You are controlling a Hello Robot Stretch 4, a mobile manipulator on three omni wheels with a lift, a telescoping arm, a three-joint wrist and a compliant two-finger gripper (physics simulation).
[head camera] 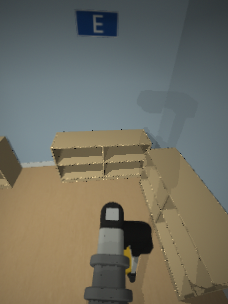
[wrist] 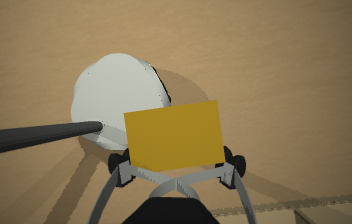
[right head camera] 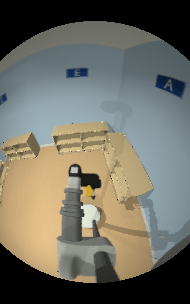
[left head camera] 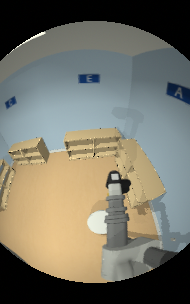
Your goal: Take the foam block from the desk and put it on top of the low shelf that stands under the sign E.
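Seen in the pictures: gripper, fingertip midpoint: [head camera: 130, 261] [wrist: 177, 159]; robot's base, link origin: [wrist: 129, 104] [right head camera: 86, 214] [left head camera: 100, 221].
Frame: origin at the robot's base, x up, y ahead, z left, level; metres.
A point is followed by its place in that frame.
Observation:
The yellow foam block [wrist: 174, 135] {x 0.835, y 0.264, z -0.054 m} [head camera: 128, 259] [right head camera: 89, 191] {x 0.835, y 0.253, z -0.061 m} is between the two fingertips of my gripper [wrist: 177, 159] {x 0.788, y 0.266, z -0.087 m}, which is shut on it, in the wrist view. The block hangs above the floor. The low shelf [head camera: 102, 138] {x 0.583, y 1.585, z 0.177 m} [left head camera: 92, 135] {x 0.582, y 1.503, z 0.166 m} [right head camera: 81, 131] {x 0.571, y 1.440, z 0.126 m} stands against the far wall under the blue sign E [head camera: 97, 23] {x 1.727, y 1.829, z 0.226 m} [left head camera: 89, 78] {x 1.712, y 1.832, z 0.213 m} [right head camera: 77, 73] {x 1.694, y 1.832, z 0.211 m}, beyond the gripper. Its top board shows, with open compartments below. In the left head camera view the block is hidden behind the arm.
Another low shelf [head camera: 192, 200] {x 0.583, y 0.728, z -0.627 m} [left head camera: 145, 167] {x 0.583, y 0.702, z -0.676 m} [right head camera: 131, 162] {x 0.583, y 0.697, z -0.669 m} stands along the right wall near sign A [left head camera: 178, 92] {x 1.713, y 0.863, z -0.856 m} [right head camera: 170, 85] {x 1.713, y 0.834, z -0.861 m}, close to the right of the gripper. A further shelf [left head camera: 37, 146] {x 0.526, y 1.238, z 1.414 m} [right head camera: 30, 142] {x 0.426, y 1.313, z 1.426 m} stands left. My round white base [wrist: 117, 95] {x 0.187, y 0.000, z 0.029 m} is below the arm.

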